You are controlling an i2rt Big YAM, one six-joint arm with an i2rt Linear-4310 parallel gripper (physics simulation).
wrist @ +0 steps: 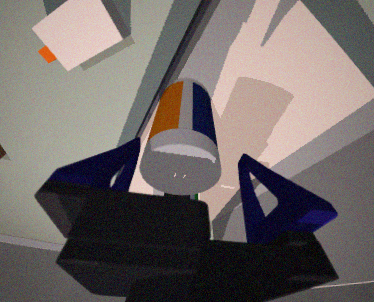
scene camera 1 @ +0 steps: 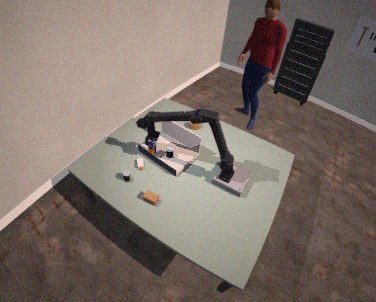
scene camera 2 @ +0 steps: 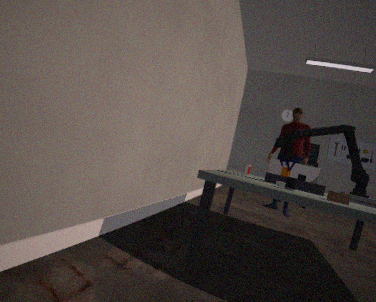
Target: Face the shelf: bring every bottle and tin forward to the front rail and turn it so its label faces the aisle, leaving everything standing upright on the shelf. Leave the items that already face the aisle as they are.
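Where they show: gripper, between the fingertips: (wrist: 192, 151) (scene camera 1: 153, 145) (scene camera 2: 286, 170); arm's base, origin of its link: (scene camera 1: 226, 175) (scene camera 2: 358, 195).
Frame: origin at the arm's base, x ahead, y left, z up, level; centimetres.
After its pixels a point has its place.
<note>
A tall tin with a grey lid and orange, white and navy bands (scene camera 1: 151, 149) {x 56.7, y 14.8, z 4.8 cm} (scene camera 2: 285, 171) {x 58.7, y 15.1, z 4.8 cm} (wrist: 187, 112) {x 60.9, y 13.0, z 5.6 cm} stands upright on the shelf (scene camera 1: 176, 170) {x 31.5, y 18.0, z 1.3 cm} (scene camera 2: 314, 187) {x 38.3, y 17.7, z -1.2 cm} (wrist: 325, 60) {x 68.6, y 1.3, z -1.6 cm}, close to the dark front rail. Its orange band faces the rail side in the wrist view. My gripper (scene camera 1: 152, 142) {x 57.6, y 11.0, z 6.0 cm} (wrist: 192, 151) {x 57.6, y 11.0, z 6.0 cm} is open, pointing down, with one blue finger on each side of the tin's lid, both apart from it. A short black tin (scene camera 1: 170, 152) {x 43.4, y 8.7, z 4.7 cm} (scene camera 2: 302, 177) {x 45.4, y 9.7, z 3.6 cm} stands on the shelf nearer the arm's base; in the wrist view it is mostly hidden behind the tall tin.
Off the shelf on the table (scene camera 1: 210, 235) {x -12.1, y 45.0, z -5.4 cm} are a white box-like item with an orange end (scene camera 1: 140, 163) {x 58.9, y 25.9, z -2.5 cm} (wrist: 77, 35) {x 59.7, y 24.9, z -2.5 cm}, a dark tin with a pale top (scene camera 1: 127, 176) {x 56.2, y 42.8, z 0.9 cm} and an orange-brown block (scene camera 1: 151, 197) {x 32.5, y 45.6, z -0.3 cm} (scene camera 2: 338, 197) {x 35.0, y 48.1, z -2.8 cm}. An orange bowl (scene camera 1: 195, 125) {x 47.9, y -36.7, z -0.4 cm} stands behind the shelf's raised back panel (scene camera 1: 181, 136) {x 46.6, y -11.1, z 4.9 cm}.
</note>
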